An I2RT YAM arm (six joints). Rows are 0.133 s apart.
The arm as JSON. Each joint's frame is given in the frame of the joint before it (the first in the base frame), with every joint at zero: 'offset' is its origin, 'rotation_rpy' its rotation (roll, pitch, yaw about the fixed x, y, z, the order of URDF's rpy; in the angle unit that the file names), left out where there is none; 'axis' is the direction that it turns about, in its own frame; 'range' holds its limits. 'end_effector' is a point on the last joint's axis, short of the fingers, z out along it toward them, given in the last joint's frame.
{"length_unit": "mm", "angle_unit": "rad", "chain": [
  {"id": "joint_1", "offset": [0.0, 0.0, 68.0], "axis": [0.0, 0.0, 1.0], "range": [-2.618, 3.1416]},
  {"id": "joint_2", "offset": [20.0, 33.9, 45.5], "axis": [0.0, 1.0, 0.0], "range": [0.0, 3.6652]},
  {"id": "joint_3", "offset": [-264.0, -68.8, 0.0], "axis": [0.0, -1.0, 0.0], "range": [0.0, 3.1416]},
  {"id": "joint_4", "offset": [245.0, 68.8, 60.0], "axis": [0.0, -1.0, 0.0], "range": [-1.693, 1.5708]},
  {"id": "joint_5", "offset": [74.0, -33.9, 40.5], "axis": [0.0, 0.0, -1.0], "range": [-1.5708, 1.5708]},
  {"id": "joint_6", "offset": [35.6, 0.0, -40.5], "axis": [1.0, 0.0, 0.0], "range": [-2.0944, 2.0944]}
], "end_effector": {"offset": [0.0, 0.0, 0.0], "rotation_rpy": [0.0, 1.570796, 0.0]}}
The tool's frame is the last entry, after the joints.
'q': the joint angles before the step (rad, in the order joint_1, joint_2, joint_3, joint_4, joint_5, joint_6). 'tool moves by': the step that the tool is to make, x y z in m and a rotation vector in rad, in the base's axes. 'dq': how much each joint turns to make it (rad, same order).
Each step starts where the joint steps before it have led.
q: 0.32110, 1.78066, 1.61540, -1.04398, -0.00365, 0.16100
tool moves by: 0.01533, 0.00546, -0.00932, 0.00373, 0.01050, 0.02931
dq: -0.00068, 0.06593, 0.04689, 0.00995, -0.01690, -0.02571
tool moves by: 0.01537, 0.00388, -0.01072, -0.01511, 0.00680, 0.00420
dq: -0.00208, 0.06662, 0.04700, 0.00826, 0.00935, -0.01006
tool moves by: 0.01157, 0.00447, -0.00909, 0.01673, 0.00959, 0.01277
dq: -0.00040, 0.05154, 0.03542, 0.01210, -0.02220, -0.00614
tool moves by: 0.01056, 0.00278, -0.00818, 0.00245, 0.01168, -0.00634
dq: -0.00193, 0.04938, 0.03937, -0.00011, -0.00420, 0.00612
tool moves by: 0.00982, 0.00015, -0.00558, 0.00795, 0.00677, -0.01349
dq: -0.00736, 0.04133, 0.03902, -0.00133, -0.00718, 0.00890
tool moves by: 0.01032, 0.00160, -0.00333, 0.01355, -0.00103, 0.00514
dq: -0.00488, 0.04265, 0.05032, -0.00288, -0.01515, -0.00547
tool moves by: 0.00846, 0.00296, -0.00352, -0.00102, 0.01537, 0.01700
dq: -0.00004, 0.04759, 0.06182, -0.03017, -0.00880, -0.01507
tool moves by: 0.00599, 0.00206, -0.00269, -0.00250, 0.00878, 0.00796
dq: 0.00018, 0.03392, 0.04432, -0.02003, -0.00258, -0.00736
